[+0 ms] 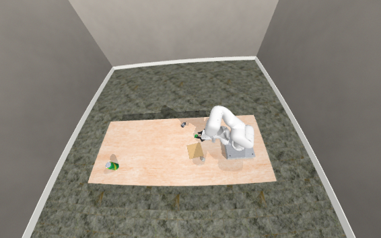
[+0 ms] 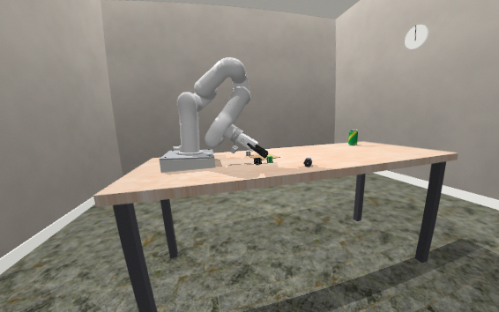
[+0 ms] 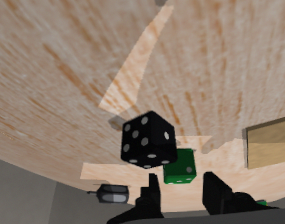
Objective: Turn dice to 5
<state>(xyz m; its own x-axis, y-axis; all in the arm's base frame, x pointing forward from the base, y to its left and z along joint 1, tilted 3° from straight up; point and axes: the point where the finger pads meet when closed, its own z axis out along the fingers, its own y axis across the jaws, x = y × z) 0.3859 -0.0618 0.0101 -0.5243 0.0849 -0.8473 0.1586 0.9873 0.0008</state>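
The green die is 3 cm ahead of my hand and 4 cm below it. Also, from my hand: dark tool (18 cm ahead, 13 cm to the right, 3 cm below); tan mat (3 cm ahead, 15 cm to the left, 5 cm below); black die (4 cm behind, 2 cm to the right, 4 cm below).
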